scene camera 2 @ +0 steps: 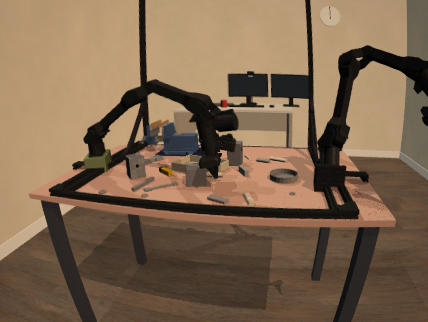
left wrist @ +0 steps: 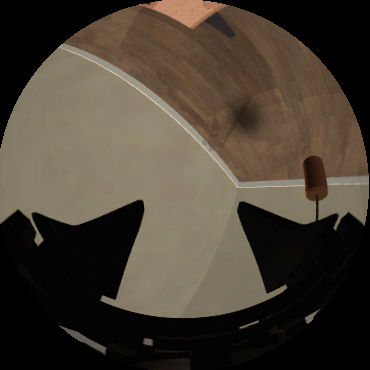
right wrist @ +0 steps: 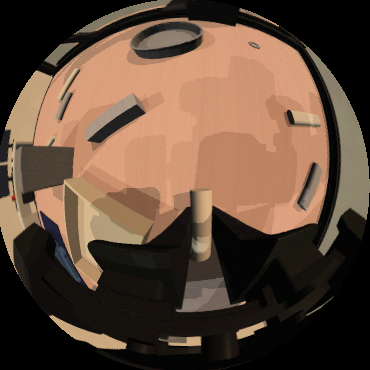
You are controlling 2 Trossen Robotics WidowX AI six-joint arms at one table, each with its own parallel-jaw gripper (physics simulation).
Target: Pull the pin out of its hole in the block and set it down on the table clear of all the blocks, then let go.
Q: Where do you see a short grey bar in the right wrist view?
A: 130, 107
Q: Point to a cream pin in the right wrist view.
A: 200, 198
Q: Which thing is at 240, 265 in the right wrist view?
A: My right gripper.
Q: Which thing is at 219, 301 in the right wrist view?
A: A grey block.
